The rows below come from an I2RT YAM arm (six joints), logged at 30 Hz.
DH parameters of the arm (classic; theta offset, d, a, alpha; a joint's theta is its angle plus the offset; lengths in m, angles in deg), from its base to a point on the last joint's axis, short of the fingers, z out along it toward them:
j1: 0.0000 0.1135 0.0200 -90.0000
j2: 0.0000 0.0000 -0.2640 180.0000
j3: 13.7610 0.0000 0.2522 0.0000
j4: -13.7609 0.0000 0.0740 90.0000
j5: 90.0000 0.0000 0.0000 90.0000
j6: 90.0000 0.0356 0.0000 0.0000
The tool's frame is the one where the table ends.
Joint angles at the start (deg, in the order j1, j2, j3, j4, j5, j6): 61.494, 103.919, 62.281, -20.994, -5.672, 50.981
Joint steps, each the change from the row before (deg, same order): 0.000, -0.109, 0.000, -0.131, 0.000, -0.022; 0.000, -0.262, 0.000, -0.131, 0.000, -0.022; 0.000, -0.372, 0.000, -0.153, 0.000, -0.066; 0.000, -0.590, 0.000, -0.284, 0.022, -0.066; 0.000, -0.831, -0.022, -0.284, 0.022, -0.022; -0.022, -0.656, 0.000, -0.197, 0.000, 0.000; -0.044, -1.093, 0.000, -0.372, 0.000, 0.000; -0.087, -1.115, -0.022, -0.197, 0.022, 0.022; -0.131, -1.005, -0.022, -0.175, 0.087, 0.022; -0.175, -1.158, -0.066, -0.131, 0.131, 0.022; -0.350, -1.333, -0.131, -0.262, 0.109, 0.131; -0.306, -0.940, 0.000, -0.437, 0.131, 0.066
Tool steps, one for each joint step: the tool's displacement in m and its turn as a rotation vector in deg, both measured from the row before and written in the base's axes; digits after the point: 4 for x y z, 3 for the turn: -0.0001, -0.0003, 0.0005, -0.022, 0.001, 0.019; -0.0002, -0.0004, 0.0014, 0.112, -0.072, 0.019; -0.0003, -0.0005, 0.0020, 0.184, -0.134, 0.058; -0.0004, -0.0009, 0.0032, 0.251, -0.193, 0.048; -0.0006, -0.0011, 0.0045, 0.449, -0.278, 0.009; -0.0003, -0.0009, 0.0036, 0.403, -0.219, -0.022; -0.0006, -0.0017, 0.0060, 0.633, -0.345, -0.044; -0.0003, -0.0017, 0.0061, 0.781, -0.435, -0.117; 0.0000, -0.0018, 0.0055, 0.676, -0.443, -0.195; 0.0000, -0.0023, 0.0061, 0.792, -0.550, -0.263; 0.0006, -0.0035, 0.0066, 0.800, -0.470, -0.519; 0.0006, -0.0028, 0.0048, 0.397, -0.308, -0.433
